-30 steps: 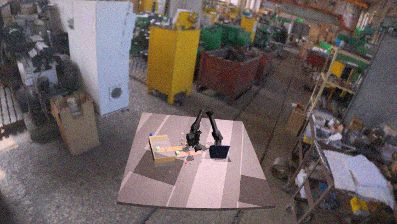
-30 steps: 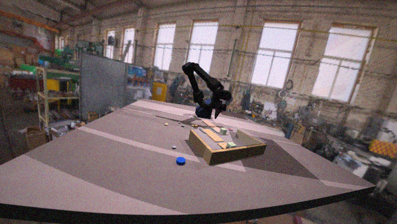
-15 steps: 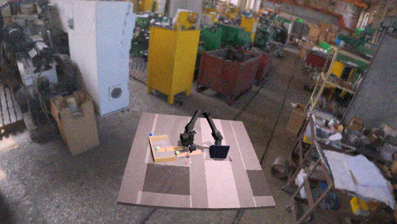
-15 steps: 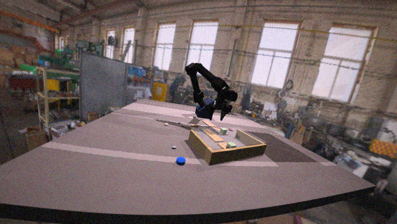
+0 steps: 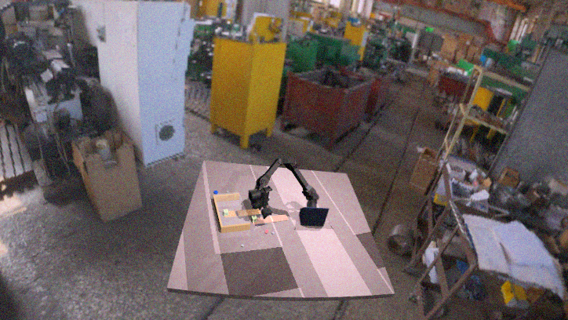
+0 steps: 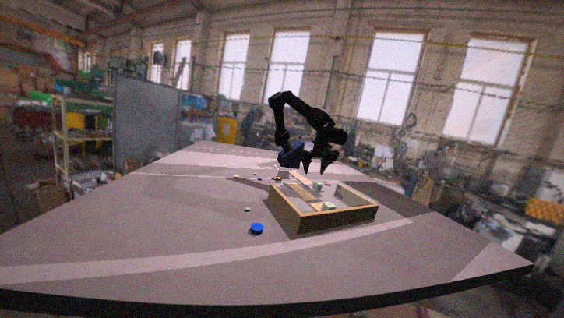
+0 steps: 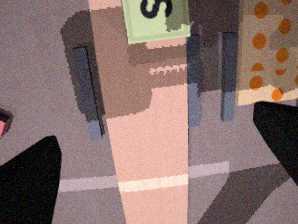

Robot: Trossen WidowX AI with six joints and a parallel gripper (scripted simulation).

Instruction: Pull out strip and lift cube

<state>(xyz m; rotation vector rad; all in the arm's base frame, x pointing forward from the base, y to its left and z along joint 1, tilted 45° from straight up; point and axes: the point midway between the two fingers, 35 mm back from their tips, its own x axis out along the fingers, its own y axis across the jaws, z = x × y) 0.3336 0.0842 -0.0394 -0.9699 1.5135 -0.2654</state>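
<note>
Now: the pale strip 60 mm behind my gripper tip, 20 mm to the right of it and 60 mm below it. Also, from my gripper tip: blue disc: 370 mm ahead, 220 mm to the right, 50 mm below.
</note>
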